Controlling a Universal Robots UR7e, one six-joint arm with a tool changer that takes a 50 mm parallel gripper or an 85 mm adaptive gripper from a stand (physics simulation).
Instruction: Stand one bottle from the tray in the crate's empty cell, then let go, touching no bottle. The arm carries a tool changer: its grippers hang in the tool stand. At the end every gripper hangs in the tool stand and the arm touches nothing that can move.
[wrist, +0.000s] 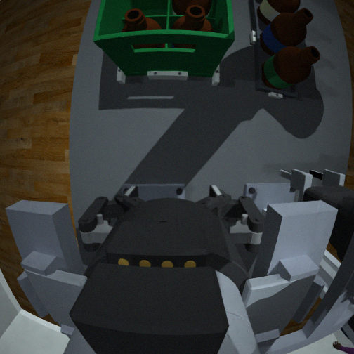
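The adaptive gripper, black, sits between the grey uprights of the tool stand, low in the view. Its fingers are spread wide with nothing between them. Gold contacts show beside the black block; whether the coupling is locked cannot be told. The green crate is at the top, ahead of the gripper and apart from it. Brown bottles stand in its near cells, another bottle behind on the right. The rear left cell is partly cut off. The tray at upper right holds bottles with green, blue and cream labels.
A second gripper hangs in the stand at the right, its black body partly cut off. Flat bracket plates lie beyond the stand. White clips line the crate's near edge. Wooden floor shows left of the grey table.
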